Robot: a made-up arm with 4 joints. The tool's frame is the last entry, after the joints.
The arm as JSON. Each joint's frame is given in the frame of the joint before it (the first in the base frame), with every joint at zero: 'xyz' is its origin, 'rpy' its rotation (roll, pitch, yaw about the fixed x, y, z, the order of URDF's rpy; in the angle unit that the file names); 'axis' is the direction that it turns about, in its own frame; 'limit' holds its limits. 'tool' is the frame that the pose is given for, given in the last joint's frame.
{
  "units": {
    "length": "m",
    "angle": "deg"
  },
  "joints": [
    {
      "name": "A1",
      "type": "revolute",
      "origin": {
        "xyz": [
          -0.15,
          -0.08,
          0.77
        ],
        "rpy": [
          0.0,
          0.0,
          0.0
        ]
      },
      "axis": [
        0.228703,
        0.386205,
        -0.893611
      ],
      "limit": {
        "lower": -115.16,
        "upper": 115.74
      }
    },
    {
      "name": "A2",
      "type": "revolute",
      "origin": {
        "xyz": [
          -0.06,
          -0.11,
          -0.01
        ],
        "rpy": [
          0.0,
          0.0,
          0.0
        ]
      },
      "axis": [
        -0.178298,
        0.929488,
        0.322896
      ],
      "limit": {
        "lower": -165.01,
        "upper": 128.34
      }
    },
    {
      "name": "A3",
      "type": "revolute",
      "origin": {
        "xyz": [
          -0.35,
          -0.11,
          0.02
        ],
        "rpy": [
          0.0,
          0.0,
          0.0
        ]
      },
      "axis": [
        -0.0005,
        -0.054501,
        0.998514
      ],
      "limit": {
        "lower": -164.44,
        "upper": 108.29
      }
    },
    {
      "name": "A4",
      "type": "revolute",
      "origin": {
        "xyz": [
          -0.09,
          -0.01,
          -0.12
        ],
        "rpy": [
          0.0,
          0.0,
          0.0
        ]
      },
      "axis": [
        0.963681,
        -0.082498,
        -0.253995
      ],
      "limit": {
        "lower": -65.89,
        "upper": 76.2
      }
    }
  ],
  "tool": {
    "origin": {
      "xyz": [
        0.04,
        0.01,
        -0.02
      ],
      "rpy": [
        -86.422,
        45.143,
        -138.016
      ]
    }
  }
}
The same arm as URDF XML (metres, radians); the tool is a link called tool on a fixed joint. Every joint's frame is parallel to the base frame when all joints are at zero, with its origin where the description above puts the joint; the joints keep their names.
<robot name="arm">
  <joint name="A1" type="revolute">
    <parent link="base"/>
    <child link="link1"/>
    <origin xyz="-0.1500 -0.0800 0.7700" rpy="0.0000 0.0000 0.0000"/>
    <axis xyz="0.228703 0.386205 -0.893611"/>
    <limit lower="-2.0099" upper="2.0200"/>
  </joint>
  <joint name="A2" type="revolute">
    <parent link="link1"/>
    <child link="link2"/>
    <origin xyz="-0.0600 -0.1100 -0.0100" rpy="0.0000 0.0000 0.0000"/>
    <axis xyz="-0.178298 0.929488 0.322896"/>
    <limit lower="-2.8800" upper="2.2400"/>
  </joint>
  <joint name="A3" type="revolute">
    <parent link="link2"/>
    <child link="link3"/>
    <origin xyz="-0.3500 -0.1100 0.0200" rpy="0.0000 0.0000 0.0000"/>
    <axis xyz="-0.0005 -0.054501 0.998514"/>
    <limit lower="-2.8700" upper="1.8900"/>
  </joint>
  <joint name="A4" type="revolute">
    <parent link="link3"/>
    <child link="link4"/>
    <origin xyz="-0.0900 -0.0100 -0.1200" rpy="0.0000 0.0000 0.0000"/>
    <axis xyz="0.963681 -0.082498 -0.253995"/>
    <limit lower="-1.1500" upper="1.3299"/>
  </joint>
  <joint name="tool_fixed" type="fixed">
    <parent link="link4"/>
    <child link="tool"/>
    <origin xyz="0.0400 0.0100 -0.0200" rpy="-1.5083 0.7879 -2.4088"/>
  </joint>
  <link name="base"/>
  <link name="link1"/>
  <link name="link2"/>
  <link name="link3"/>
  <link name="link4"/>
  <link name="tool"/>
</robot>

